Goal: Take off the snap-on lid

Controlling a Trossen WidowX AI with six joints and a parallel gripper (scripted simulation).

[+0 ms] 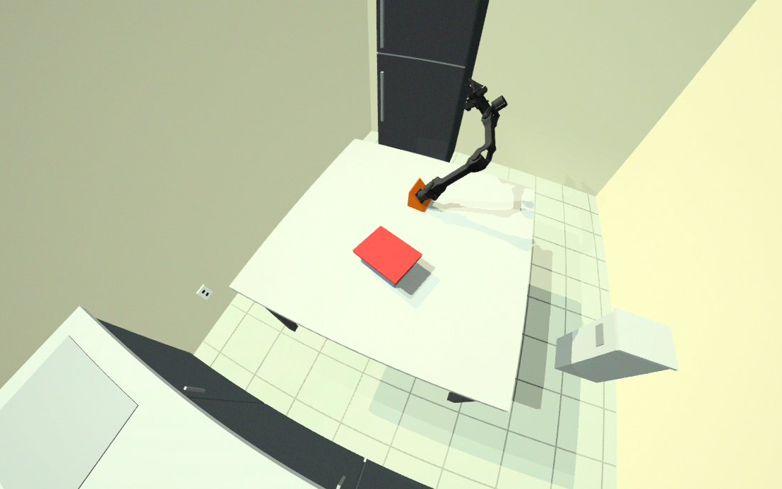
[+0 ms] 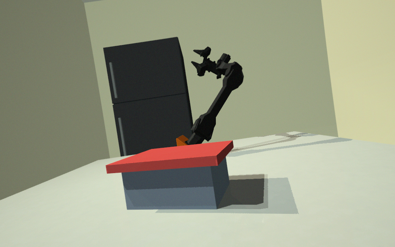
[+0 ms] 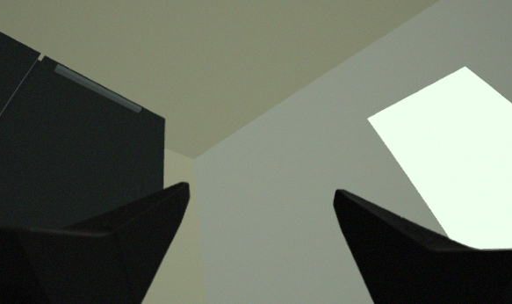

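The red lid is 82 cm ahead of my gripper tip, 46 cm below it and 6 cm to the left of it. The rest, counted from my gripper tip: grey-blue storage box 82 cm ahead, 51 cm below, 6 cm to the left.
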